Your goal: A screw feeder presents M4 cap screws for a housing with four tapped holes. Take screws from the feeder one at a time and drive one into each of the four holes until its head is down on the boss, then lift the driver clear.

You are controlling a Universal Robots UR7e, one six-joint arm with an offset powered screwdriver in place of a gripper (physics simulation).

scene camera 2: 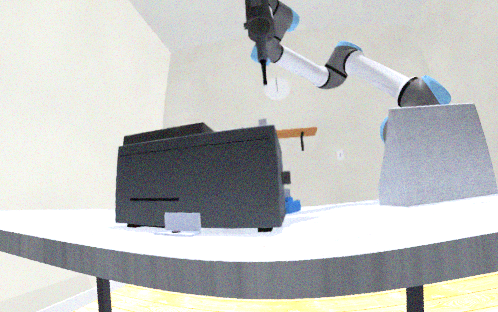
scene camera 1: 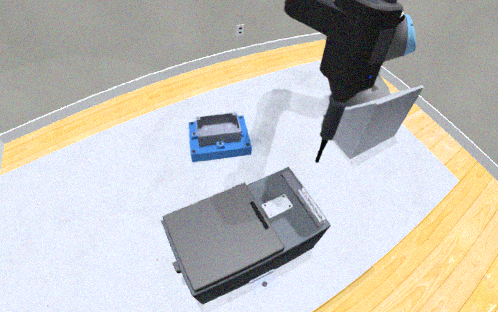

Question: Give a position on a blue fixture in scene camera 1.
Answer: At 210, 152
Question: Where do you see a dark feeder lid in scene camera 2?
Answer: At 197, 128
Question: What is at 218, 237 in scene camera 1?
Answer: A dark feeder lid.
